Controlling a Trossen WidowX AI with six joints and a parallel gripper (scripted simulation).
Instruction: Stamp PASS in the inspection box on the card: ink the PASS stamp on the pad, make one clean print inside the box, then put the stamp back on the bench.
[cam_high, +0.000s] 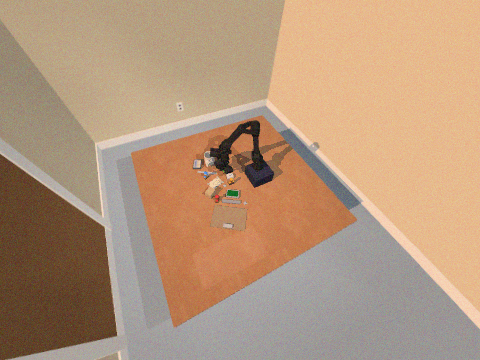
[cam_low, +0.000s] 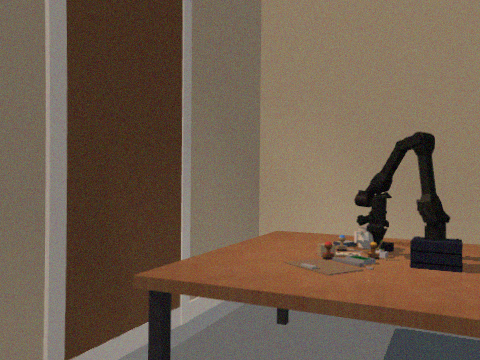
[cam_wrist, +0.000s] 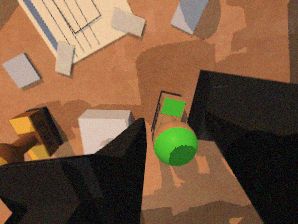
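Now: the green-knobbed stamp 10 mm behind my gripper tip and 10 mm below it. Round my gripper tip: orange-knobbed stamp: 10 mm ahead, 120 mm to the left, 10 mm below; then dark box: 20 mm behind, 70 mm to the right, 20 mm below; then white block: 10 mm behind, 60 mm to the left, 10 mm below.
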